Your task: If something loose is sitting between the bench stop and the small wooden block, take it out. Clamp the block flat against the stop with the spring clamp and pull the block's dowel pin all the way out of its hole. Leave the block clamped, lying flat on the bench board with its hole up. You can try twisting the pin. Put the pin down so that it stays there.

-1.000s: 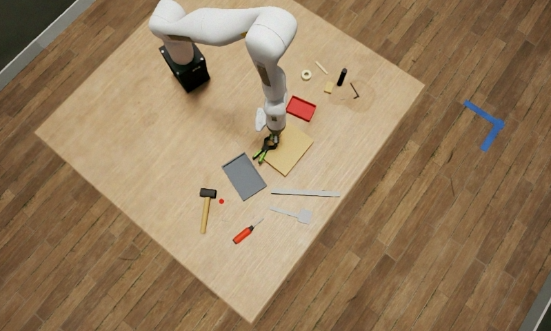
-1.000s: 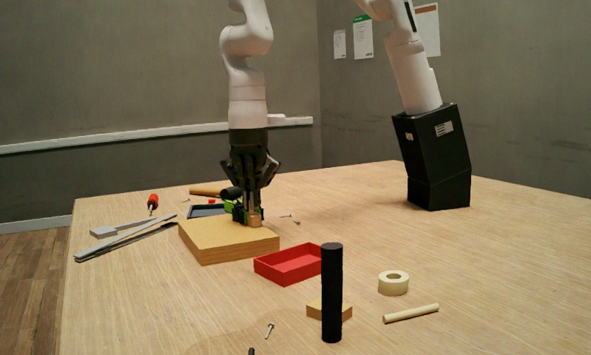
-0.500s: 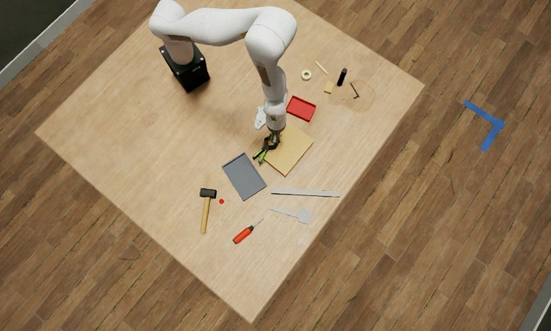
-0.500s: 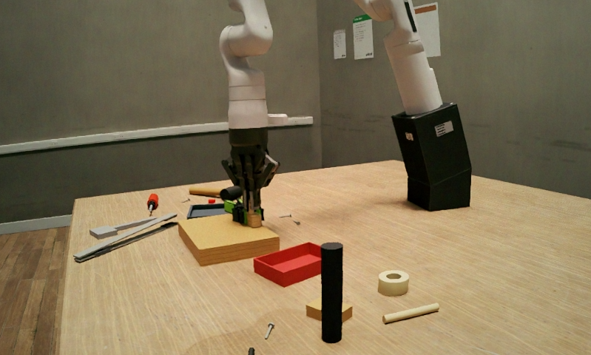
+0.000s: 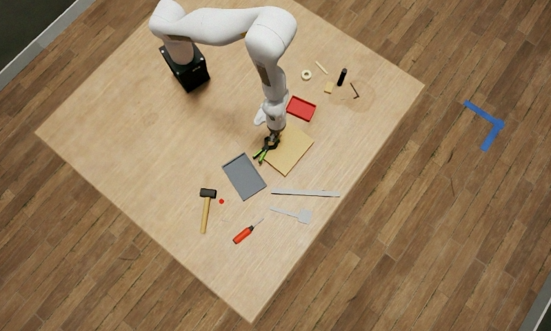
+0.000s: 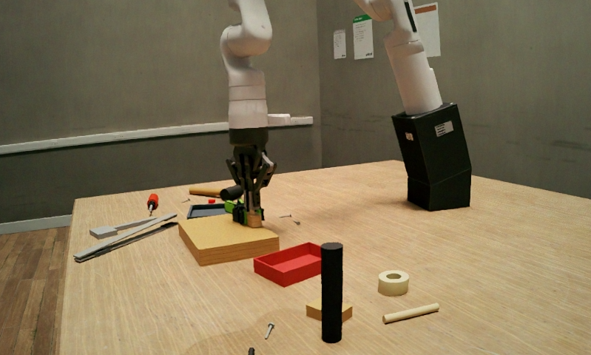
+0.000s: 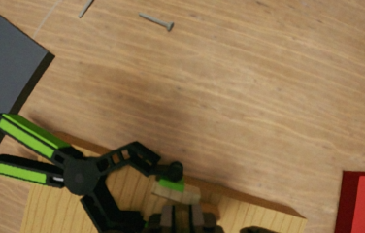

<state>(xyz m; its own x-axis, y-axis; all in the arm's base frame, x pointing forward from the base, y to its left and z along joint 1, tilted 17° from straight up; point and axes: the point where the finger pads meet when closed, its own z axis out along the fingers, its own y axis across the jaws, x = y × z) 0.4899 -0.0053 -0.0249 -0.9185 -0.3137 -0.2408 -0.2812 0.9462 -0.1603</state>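
The dowel pin lies 20 mm below my hand. Round my hand: wooden block (40 mm below); then tan bench board (60 mm ahead, 10 mm to the right, 60 mm below); then red tray (180 mm to the left, 80 mm below).
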